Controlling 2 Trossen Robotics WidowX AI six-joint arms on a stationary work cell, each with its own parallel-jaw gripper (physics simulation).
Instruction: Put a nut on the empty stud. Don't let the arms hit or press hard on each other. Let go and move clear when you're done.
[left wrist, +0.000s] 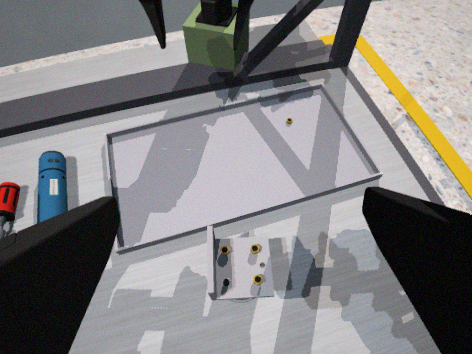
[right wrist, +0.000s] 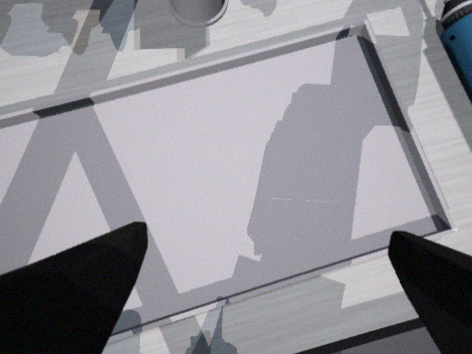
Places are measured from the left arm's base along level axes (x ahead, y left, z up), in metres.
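Pixels of known places: left gripper, fingertip midpoint: (left wrist: 242, 204); right gripper, fingertip midpoint: (left wrist: 199, 48) (right wrist: 267, 237); right arm's base, origin of the base link: (left wrist: 217, 15).
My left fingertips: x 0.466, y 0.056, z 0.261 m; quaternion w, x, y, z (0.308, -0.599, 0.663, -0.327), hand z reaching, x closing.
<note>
For each thing: its middle in the pictures, then the offset to it from my left fingertips. "spot": a spot on its surface instead.
- metal bracket, body centre: (left wrist: 241, 262) dx +0.040, dy -0.007, dz -0.233 m
- loose brass nut, body centre: (left wrist: 289, 120) dx +0.299, dy -0.134, dz -0.310 m
- tray, body centre: (right wrist: 195, 182) (left wrist: 236, 154) dx +0.237, dy -0.029, dz -0.308 m
- blue power driver, body centre: (left wrist: 52, 217) dx +0.157, dy +0.257, dz -0.296 m
- red-handled tool, body centre: (left wrist: 4, 212) dx +0.178, dy +0.341, dz -0.301 m
- green block, body centre: (left wrist: 218, 38) dx +0.499, dy -0.029, dz -0.266 m
- grey round rim, surface spot: (right wrist: 200, 21) spot: dx +0.069, dy -0.007, dz -0.310 m
A metal bracket (left wrist: 243, 265) stands in front of the tray in the left wrist view. Brass nuts sit on three of its studs; its near-left stud (left wrist: 226, 282) is bare and dark. A loose brass nut (left wrist: 289, 121) lies inside the tray (left wrist: 165, 235) (right wrist: 225, 64), toward its far right corner in the left wrist view. My left gripper (left wrist: 242, 204) is open and empty, high above the tray and bracket. My right gripper (right wrist: 267, 237) is open and empty above the tray; no nut shows in its wrist view.
A blue power driver (left wrist: 52, 185) (right wrist: 461, 50) lies beside the tray, with a red-handled tool (left wrist: 8, 200) beyond it. A green block (left wrist: 215, 45) stands behind the tray, near dark arm parts and a dark frame post (left wrist: 350, 32). A grey round rim (right wrist: 200, 21) shows at the right wrist view's top.
</note>
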